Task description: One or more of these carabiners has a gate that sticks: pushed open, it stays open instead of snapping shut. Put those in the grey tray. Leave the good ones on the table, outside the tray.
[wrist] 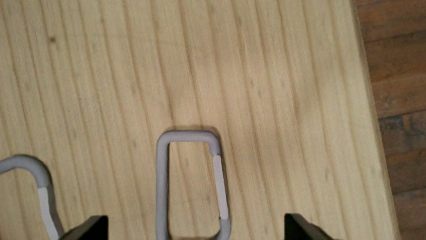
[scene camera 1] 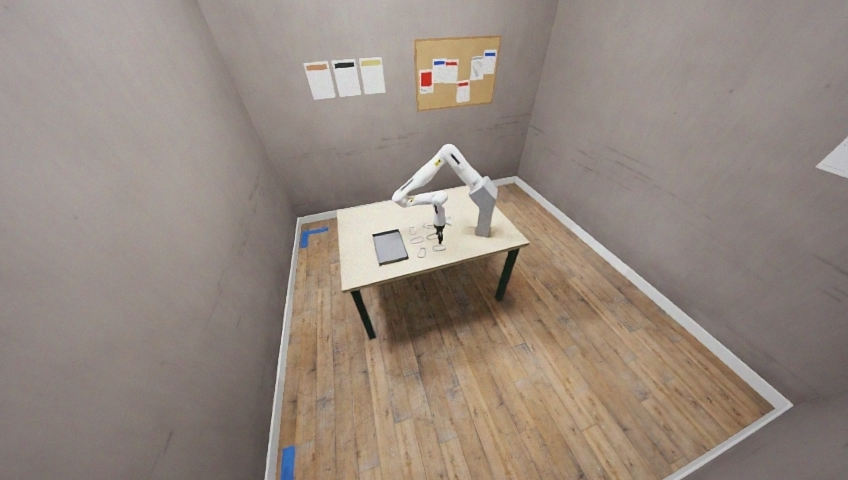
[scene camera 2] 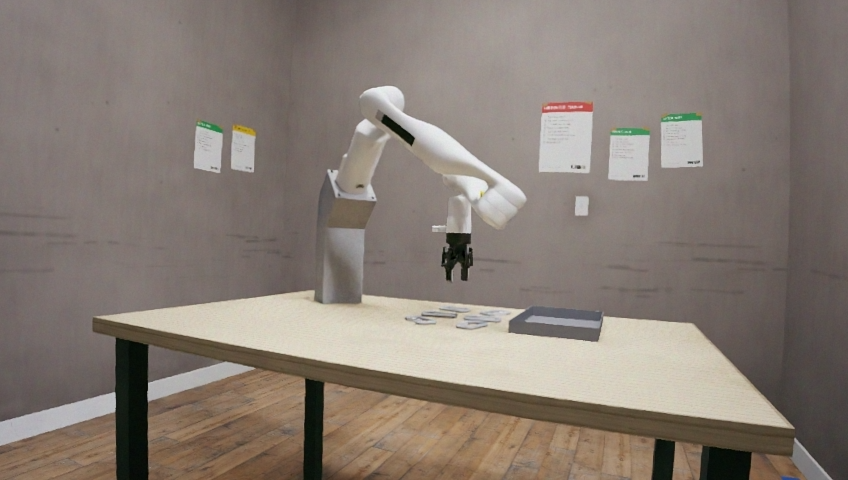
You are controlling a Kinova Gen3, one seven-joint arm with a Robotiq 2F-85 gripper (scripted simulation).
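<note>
Grey tray (scene camera 2: 574,324), (scene camera 1: 389,246); in the wrist view, out of frame. Gripper (scene camera 2: 457,281).
</note>
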